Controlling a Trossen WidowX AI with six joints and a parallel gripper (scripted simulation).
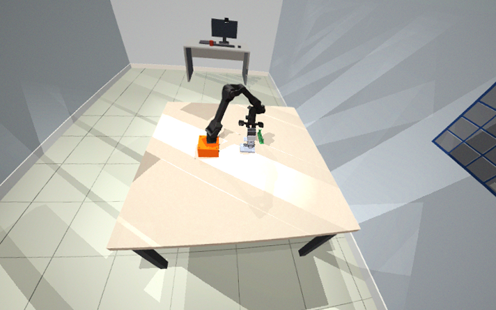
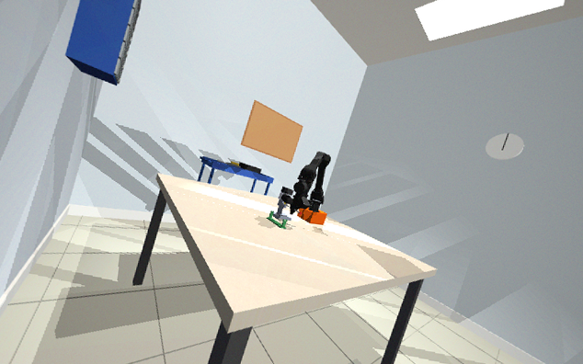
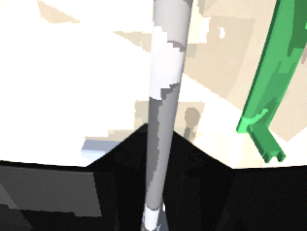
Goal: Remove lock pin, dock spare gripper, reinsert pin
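My gripper tip is 10 cm to the left of the mount and 3 cm past it. From my gripper tip the other things lie so: spare gripper 11 cm to the right, 7 cm above, 2 cm behind; then green rest 10 cm ahead, 3 cm below, 1 cm to the left.
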